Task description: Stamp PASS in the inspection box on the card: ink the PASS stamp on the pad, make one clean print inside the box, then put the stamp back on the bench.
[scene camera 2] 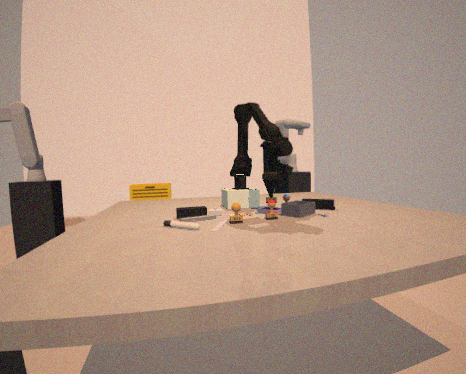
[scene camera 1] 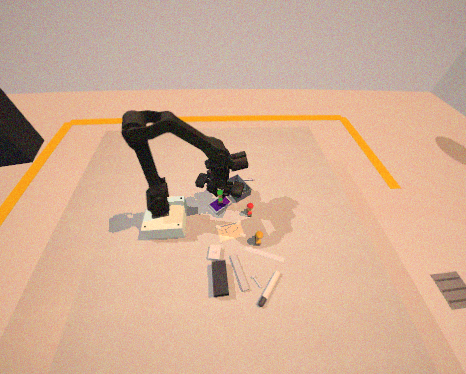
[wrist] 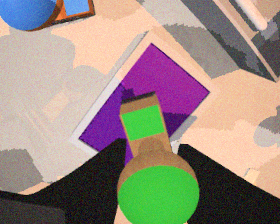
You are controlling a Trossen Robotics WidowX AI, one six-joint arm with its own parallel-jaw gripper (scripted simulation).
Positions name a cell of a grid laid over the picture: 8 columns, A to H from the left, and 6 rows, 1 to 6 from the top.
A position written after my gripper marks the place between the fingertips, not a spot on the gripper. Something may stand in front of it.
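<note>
There is my gripper (scene camera 1: D4), and I can see the gripper through the wrist view as well, where it is at (wrist: E5).
</note>
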